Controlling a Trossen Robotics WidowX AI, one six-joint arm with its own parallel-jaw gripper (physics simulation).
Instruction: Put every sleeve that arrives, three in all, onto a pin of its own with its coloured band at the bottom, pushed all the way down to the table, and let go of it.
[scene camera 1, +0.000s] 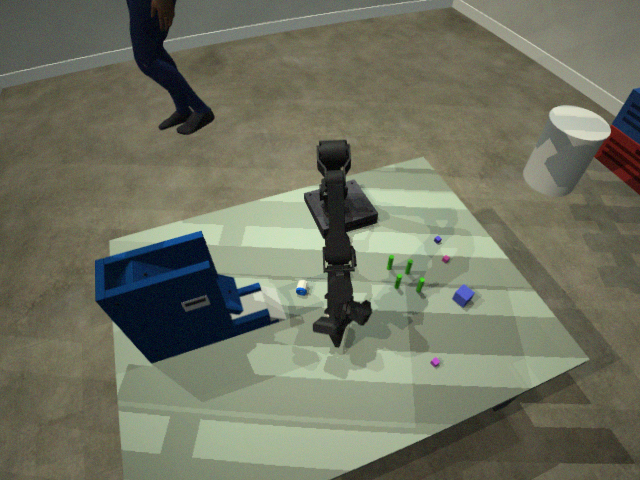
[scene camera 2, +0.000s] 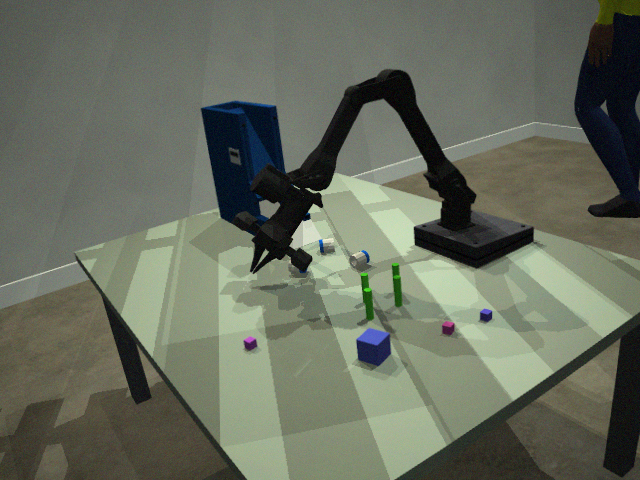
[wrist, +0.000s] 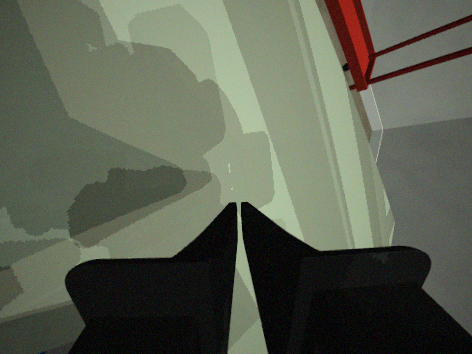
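Note:
My gripper (scene camera 1: 337, 343) (scene camera 2: 252, 270) (wrist: 238, 209) is shut with nothing between its fingertips and hangs above the table, apart from the sleeves. A white sleeve with a blue band (scene camera 1: 301, 287) lies on its side near the chute exit. In scene camera 2, one sleeve (scene camera 2: 327, 245) lies on its side with its band to the left; another sleeve (scene camera 2: 358, 259) lies with its band to the back right. A third sleeve (scene camera 2: 297, 268) is partly hidden behind the gripper. Several upright green pins (scene camera 1: 408, 266) (scene camera 2: 368, 304) stand bare on the table. No sleeve shows in the wrist view.
A tall blue dispenser (scene camera 1: 170, 310) (scene camera 2: 219, 160) stands at the table's far side from the pins. A large blue cube (scene camera 1: 463, 296) (scene camera 2: 373, 347) stands near the pins. Small cubes (scene camera 1: 435, 362) (scene camera 2: 250, 343) lie around. A person's legs (scene camera 1: 165, 77) (scene camera 2: 610, 103) show beyond the table.

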